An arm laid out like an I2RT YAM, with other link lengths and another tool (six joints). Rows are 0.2 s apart.
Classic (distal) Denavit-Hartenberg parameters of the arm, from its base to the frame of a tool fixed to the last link. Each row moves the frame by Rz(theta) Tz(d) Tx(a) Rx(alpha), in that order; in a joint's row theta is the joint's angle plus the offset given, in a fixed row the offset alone. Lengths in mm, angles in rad.
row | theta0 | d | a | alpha
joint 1 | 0 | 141.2 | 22.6 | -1.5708
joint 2 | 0 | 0 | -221.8 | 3.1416
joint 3 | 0.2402 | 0 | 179.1 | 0
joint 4 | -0.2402 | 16.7 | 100.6 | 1.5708
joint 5 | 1.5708 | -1.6 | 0 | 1.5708
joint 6 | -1.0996 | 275.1 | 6.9 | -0.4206
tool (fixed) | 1.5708 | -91 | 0 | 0
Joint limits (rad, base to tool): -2.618..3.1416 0..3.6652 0..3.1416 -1.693..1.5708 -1.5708..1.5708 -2.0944..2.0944
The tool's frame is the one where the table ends.
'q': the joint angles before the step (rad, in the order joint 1, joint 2, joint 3, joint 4, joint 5, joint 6). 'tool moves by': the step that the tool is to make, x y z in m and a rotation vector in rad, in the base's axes. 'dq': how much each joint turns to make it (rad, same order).
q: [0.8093 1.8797 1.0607 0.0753 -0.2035 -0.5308]
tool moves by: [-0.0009 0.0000 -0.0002 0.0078 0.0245 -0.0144]
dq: [-0.0004 0.0000 0.0001 -0.0058 -0.0054 0.0270]
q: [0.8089 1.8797 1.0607 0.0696 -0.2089 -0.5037]
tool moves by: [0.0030 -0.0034 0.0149 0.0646 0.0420 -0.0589]
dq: [-0.0159 -0.0457 -0.0383 0.0286 -0.0182 0.0866]
